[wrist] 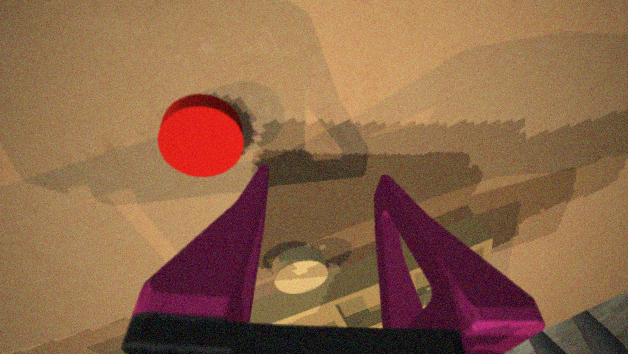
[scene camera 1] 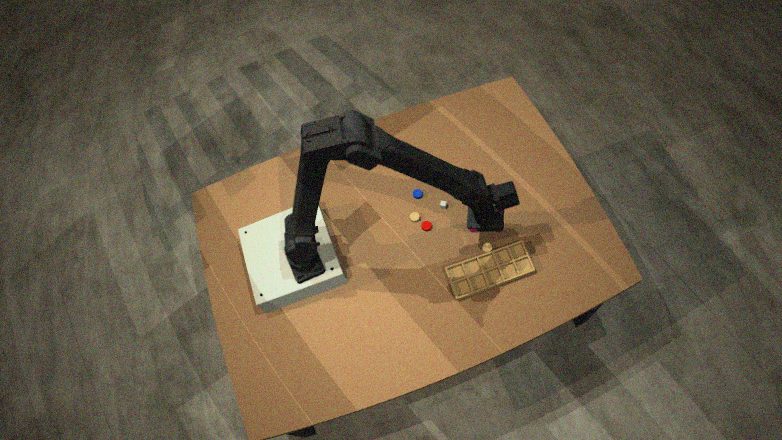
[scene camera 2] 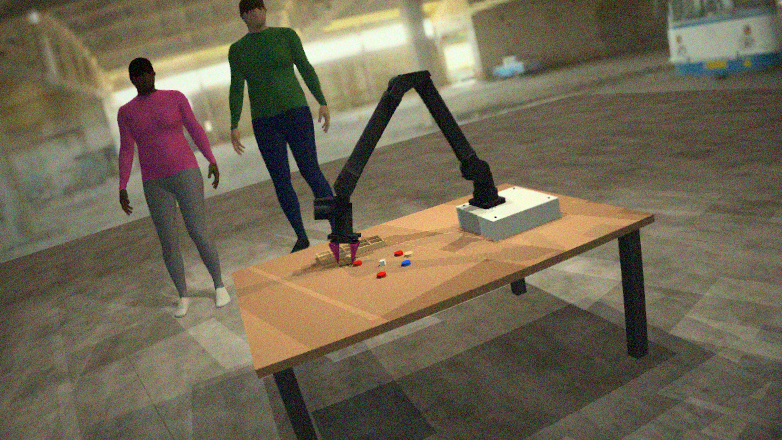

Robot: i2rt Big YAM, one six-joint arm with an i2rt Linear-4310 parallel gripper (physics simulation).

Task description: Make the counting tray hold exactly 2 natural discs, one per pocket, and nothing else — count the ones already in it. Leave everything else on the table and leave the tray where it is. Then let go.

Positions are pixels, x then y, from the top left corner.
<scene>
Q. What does the counting tray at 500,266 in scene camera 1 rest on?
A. The table.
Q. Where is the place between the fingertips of my gripper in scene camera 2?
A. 345,263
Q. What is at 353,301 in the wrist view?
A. A counting tray.
</scene>
